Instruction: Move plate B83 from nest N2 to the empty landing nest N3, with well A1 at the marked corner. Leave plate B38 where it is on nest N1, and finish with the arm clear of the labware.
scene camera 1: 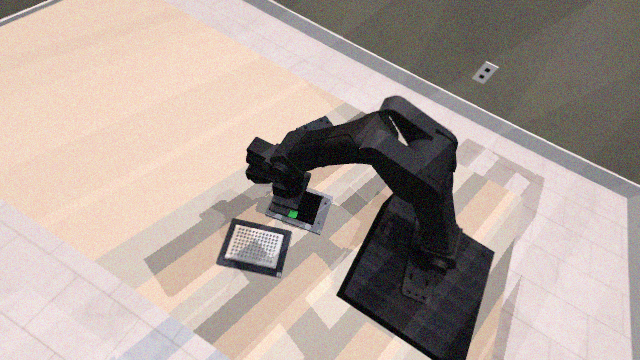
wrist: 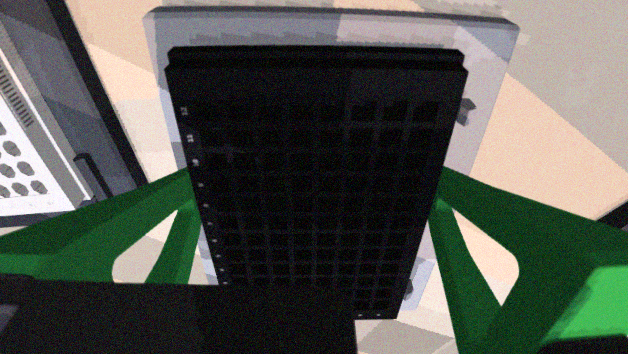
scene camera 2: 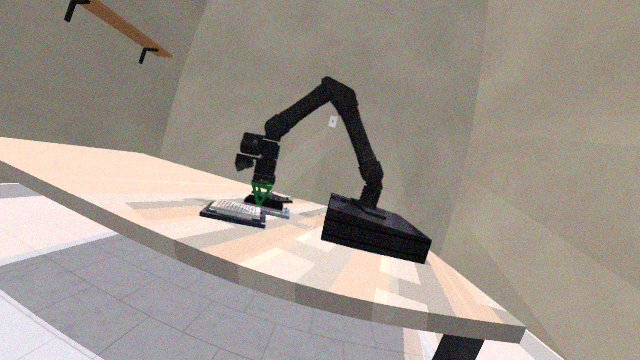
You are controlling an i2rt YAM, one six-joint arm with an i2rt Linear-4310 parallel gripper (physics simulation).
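The black well plate B83 (scene camera 1: 311,206) (scene camera 2: 271,202) (wrist: 307,167) is between my green fingers. My gripper (scene camera 1: 291,213) (scene camera 2: 261,193) (wrist: 314,177) is shut on its long sides. The plate sits low over the light grey nest (scene camera 1: 329,198) (scene camera 2: 278,214) (wrist: 483,57), whose rim shows around it; I cannot tell whether they touch. Column numbers run along the plate's left edge in the wrist view. The white plate B38 (scene camera 1: 255,245) (scene camera 2: 234,208) (wrist: 17,175) rests on its dark nest (scene camera 1: 223,258) (scene camera 2: 223,218), just to the left of the grey nest.
The arm's black base (scene camera 1: 416,286) (scene camera 2: 376,228) stands right of the nests. A corner of another dark nest (scene camera 1: 323,122) shows behind the forearm. The table's curved edge (scene camera 2: 250,279) runs in front.
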